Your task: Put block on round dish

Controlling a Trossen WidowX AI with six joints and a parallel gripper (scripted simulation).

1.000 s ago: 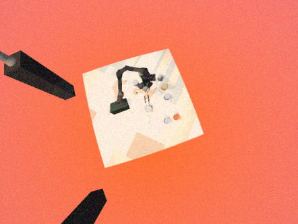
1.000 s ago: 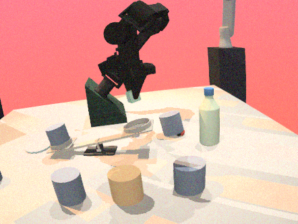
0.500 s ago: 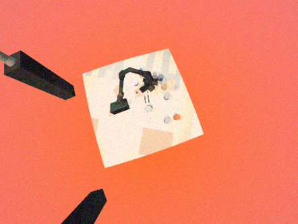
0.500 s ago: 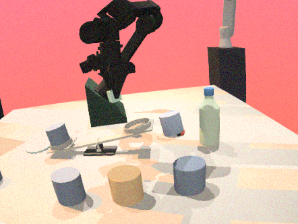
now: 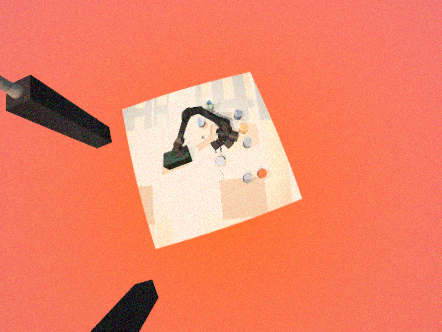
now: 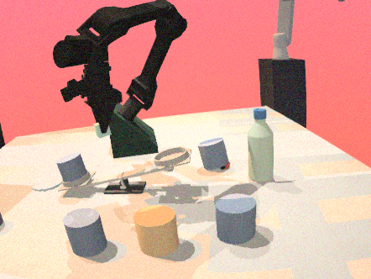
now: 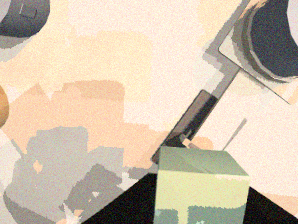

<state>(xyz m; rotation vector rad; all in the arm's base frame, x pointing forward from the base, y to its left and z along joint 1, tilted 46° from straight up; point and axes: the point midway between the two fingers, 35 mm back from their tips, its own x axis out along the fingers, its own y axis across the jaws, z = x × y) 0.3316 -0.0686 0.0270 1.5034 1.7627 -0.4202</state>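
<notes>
Now: gripper tip 12 cm past the round pale dish, 21 cm to the left of it and 16 cm above it. The rest, counted from my gripper tip: red toy car (9 cm behind, 28 cm to the left, 14 cm below); then balance beam (3 cm behind, 3 cm to the left, 14 cm below); then pale green block (1 cm above).
</notes>
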